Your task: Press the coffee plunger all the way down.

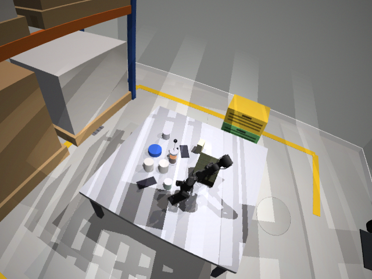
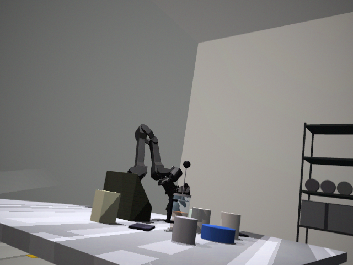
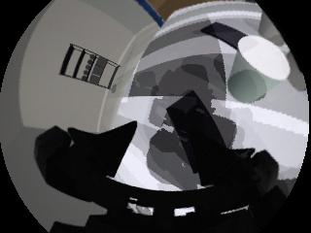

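The coffee press is 380 mm to the right of my gripper tip, 160 mm ahead of it and 70 mm above it. Also, from my gripper tip: grey cylinder 630 mm to the right, 320 mm ahead, 20 mm below; beige block 590 mm to the right, 30 mm behind; blue disc 410 mm to the right, 340 mm ahead, 40 mm below.
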